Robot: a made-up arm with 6 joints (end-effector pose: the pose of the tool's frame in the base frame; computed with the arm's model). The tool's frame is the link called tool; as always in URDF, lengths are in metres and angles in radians.
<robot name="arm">
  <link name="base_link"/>
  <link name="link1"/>
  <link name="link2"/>
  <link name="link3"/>
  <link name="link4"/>
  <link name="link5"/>
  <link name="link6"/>
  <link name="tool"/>
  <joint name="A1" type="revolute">
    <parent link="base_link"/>
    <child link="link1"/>
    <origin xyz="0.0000 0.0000 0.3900"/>
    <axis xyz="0 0 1"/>
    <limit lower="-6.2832" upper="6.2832"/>
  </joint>
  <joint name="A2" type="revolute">
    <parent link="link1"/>
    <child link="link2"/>
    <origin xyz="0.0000 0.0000 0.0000" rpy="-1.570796 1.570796 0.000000"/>
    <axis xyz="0 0 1"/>
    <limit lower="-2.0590" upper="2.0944"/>
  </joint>
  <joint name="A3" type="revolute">
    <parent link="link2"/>
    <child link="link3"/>
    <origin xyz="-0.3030 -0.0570 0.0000" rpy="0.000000 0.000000 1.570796"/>
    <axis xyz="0 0 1"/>
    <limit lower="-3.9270" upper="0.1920"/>
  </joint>
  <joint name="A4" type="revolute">
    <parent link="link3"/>
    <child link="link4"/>
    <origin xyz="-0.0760 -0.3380 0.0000" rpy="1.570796 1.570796 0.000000"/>
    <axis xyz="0 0 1"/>
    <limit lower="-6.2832" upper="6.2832"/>
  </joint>
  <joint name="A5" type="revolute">
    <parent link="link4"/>
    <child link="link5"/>
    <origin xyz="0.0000 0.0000 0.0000" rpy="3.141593 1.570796 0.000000"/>
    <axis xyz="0 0 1"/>
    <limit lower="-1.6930" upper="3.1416"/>
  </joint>
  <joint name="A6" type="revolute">
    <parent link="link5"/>
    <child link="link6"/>
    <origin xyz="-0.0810 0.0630 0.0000" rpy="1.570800 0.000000 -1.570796"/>
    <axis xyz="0 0 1"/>
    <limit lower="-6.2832" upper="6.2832"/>
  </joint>
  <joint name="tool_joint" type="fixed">
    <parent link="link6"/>
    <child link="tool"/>
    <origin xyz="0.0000 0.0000 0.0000" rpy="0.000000 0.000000 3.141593"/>
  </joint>
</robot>
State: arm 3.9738 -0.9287 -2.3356 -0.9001 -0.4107 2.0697
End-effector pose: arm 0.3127 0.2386 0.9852 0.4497 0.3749 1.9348
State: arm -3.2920 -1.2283 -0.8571 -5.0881 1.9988 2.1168
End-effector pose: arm -0.0428 -0.0875 0.7577 1.6213 1.4719 -0.7793
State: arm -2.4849 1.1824 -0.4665 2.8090 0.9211 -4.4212
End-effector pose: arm -0.0670 -0.0625 0.0559 2.5299 -1.3425 0.2439
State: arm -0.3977 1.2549 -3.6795 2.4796 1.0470 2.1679
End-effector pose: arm 0.4794 -0.1756 0.8264 -0.4811 0.4292 1.2917
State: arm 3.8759 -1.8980 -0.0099 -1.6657 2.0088 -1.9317
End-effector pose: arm -0.0719 0.0693 0.5466 -1.4757 1.0808 1.3741
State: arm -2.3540 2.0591 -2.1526 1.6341 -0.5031 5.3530
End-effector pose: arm -0.3107 -0.1788 -0.1729 0.0812 -2.7200 -0.4559
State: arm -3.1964 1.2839 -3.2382 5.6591 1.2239 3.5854
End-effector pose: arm -0.6861 0.0697 0.6093 -2.3595 0.6166 1.0776
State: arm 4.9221 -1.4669 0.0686 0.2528 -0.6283 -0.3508
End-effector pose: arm -0.0043 -0.0981 0.5841 0.9319 -0.8242 1.3595
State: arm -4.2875 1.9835 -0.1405 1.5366 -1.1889 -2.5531
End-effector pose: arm 0.1166 -0.0185 0.2231 -0.9526 1.2591 -0.9560
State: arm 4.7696 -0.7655 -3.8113 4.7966 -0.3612 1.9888
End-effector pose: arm 0.0546 0.5721 0.6183 -0.5847 1.5494 1.4361
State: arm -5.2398 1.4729 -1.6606 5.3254 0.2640 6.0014
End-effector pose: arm 0.2160 0.4354 -0.0437 1.2442 2.6465 0.0204
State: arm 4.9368 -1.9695 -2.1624 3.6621 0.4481 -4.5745
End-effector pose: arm -0.1451 0.6841 0.5175 -1.4399 0.0931 0.8447
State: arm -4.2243 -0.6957 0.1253 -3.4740 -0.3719 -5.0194
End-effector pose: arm -0.0001 0.0614 0.3264 -1.5559 2.5570 0.3140
